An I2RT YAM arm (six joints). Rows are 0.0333 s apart.
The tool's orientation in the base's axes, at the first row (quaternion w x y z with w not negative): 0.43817, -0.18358, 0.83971, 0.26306
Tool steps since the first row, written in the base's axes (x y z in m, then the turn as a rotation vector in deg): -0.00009, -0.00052, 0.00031, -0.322, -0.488, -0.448; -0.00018, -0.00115, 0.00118, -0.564, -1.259, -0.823; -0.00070, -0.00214, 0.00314, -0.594, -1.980, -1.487; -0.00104, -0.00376, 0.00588, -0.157, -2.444, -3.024; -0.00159, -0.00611, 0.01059, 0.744, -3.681, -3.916; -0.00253, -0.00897, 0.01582, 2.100, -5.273, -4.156; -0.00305, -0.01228, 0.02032, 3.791, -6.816, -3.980; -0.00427, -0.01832, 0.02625, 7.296, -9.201, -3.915
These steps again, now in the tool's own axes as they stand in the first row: -0.00017, -0.00028, -0.00052, 0.588, -0.340, -0.286; -0.00079, -0.00048, -0.00137, 1.092, -0.927, -0.726; -0.00206, -0.00044, -0.00324, 1.718, -1.670, -0.863; -0.00403, -0.00077, -0.00574, 2.794, -2.706, -0.129; -0.00747, -0.00102, -0.00976, 3.138, -4.424, 0.128; -0.01108, -0.00132, -0.01458, 2.718, -6.487, 0.150; -0.01429, -0.00240, -0.01906, 1.763, -8.574, 0.217; -0.01808, -0.00488, -0.02631, -0.028, -12.338, 0.989
